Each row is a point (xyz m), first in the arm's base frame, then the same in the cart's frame.
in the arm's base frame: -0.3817 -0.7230 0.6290
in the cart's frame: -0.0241 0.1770 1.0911
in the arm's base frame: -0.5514 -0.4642 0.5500
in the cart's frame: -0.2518 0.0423 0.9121
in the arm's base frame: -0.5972 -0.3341 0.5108
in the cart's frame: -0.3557 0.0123 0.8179
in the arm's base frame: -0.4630 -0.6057 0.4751
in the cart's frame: -0.0736 0.0835 0.9098
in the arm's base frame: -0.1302 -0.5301 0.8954
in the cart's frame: -0.2415 0.5152 1.1901
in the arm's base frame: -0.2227 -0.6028 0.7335
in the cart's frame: -0.1304 0.3752 1.1001
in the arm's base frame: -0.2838 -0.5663 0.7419
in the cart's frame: -0.1817 0.3254 1.0959
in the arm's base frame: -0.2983 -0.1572 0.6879
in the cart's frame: -0.5051 0.3715 0.8433
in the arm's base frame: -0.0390 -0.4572 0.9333
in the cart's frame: -0.2956 0.6243 1.1745
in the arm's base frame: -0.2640 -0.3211 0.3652
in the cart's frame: -0.2077 0.2978 0.6476
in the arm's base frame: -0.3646 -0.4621 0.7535
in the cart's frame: -0.2970 0.2696 1.0624
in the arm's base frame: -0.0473 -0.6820 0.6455
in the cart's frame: 0.0252 0.5075 1.0445
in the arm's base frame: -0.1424 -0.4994 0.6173
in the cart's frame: -0.1415 0.4425 0.9388
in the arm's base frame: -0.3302 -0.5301 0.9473
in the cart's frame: -0.3204 0.3367 1.2581
